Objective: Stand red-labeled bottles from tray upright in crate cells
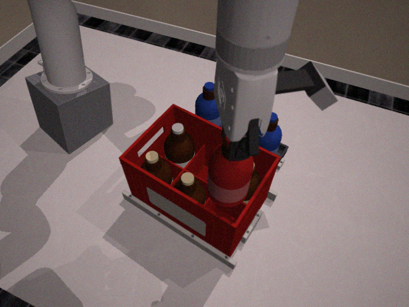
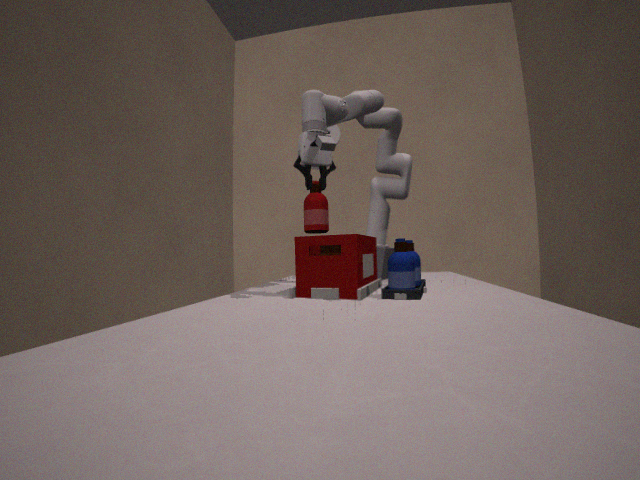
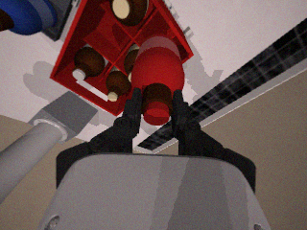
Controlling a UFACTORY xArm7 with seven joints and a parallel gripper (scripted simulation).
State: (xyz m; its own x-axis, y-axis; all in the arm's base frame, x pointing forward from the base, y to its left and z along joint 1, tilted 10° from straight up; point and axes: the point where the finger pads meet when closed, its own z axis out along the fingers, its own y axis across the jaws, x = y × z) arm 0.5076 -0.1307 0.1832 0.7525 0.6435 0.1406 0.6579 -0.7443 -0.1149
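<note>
Now: the red-labeled bottle 70 mm below my hand. From my hand the other things lie so: red crate: 250 mm below, 90 mm behind, 40 mm to the left; dark tray: 320 mm below, 250 mm to the left, 100 mm behind.
</note>
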